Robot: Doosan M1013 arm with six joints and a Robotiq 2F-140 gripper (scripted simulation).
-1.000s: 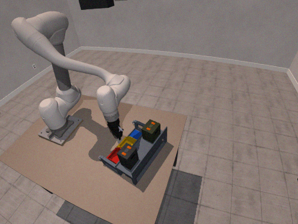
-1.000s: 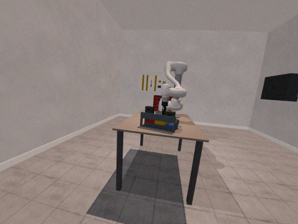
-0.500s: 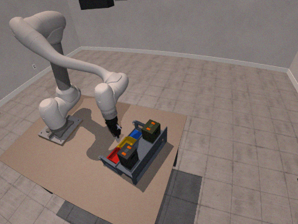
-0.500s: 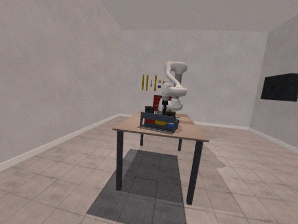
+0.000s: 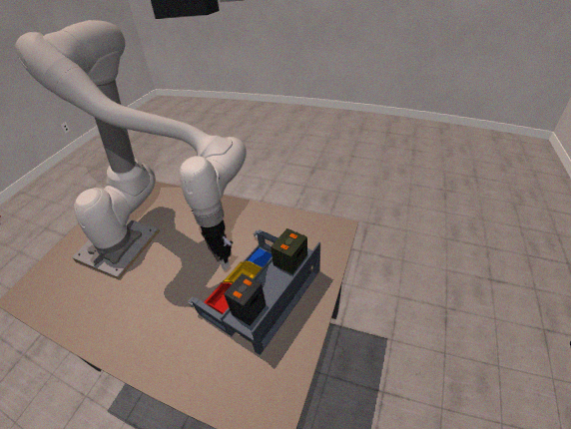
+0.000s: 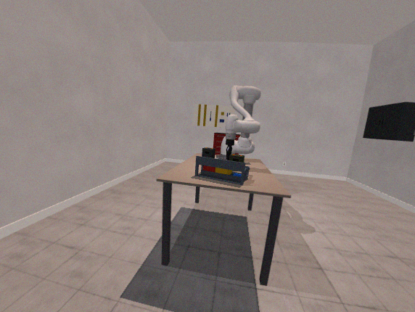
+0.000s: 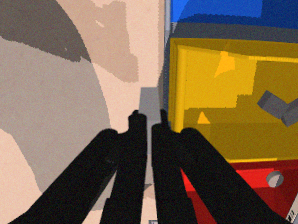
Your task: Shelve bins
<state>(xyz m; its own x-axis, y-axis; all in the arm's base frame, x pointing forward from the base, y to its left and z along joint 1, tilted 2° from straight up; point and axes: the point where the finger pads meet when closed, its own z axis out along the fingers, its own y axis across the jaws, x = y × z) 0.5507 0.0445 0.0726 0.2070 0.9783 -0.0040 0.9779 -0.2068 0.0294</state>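
Right now the yellow bin is 11 cm ahead of my hand, 2 cm to the right of it and 4 cm below it. The rest, counted from my hand: red bin (9 cm ahead, 13 cm to the right, 4 cm below); grey shelf (21 cm ahead, 4 cm to the right, 2 cm above).
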